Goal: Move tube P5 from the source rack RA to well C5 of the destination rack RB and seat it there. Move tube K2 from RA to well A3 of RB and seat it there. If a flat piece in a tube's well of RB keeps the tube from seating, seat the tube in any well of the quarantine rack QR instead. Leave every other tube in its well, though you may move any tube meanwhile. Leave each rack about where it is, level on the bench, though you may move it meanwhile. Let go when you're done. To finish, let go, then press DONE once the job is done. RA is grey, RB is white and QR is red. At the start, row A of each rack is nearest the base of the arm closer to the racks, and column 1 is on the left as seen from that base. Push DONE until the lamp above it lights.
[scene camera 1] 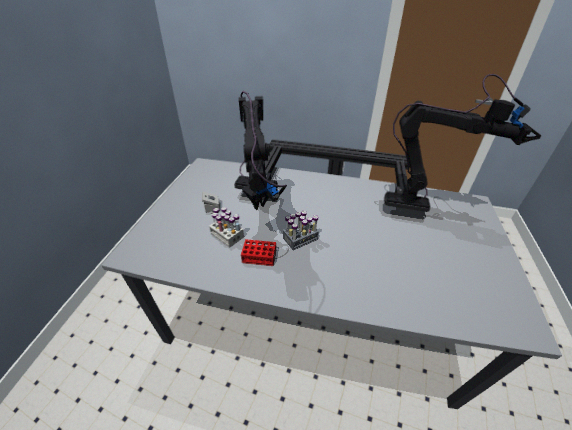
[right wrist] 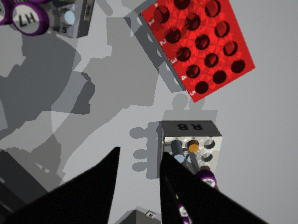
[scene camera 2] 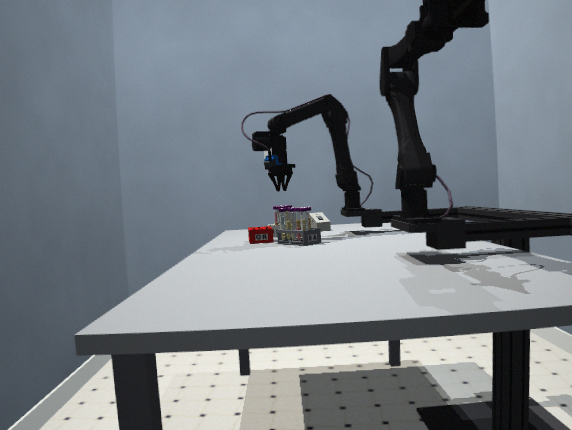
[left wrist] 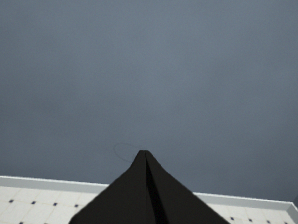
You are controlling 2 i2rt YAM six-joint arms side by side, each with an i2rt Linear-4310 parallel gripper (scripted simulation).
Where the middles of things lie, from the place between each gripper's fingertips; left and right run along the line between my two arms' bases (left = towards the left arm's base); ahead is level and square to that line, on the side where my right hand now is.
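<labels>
Red rack QR (scene camera 1: 265,252): my right hand is 170 mm above it, 90 mm short of it and 10 mm to the right of it. Relative to my left hand, the red rack QR is 46 cm below, 36 cm ahead and 103 cm to the right.
</labels>
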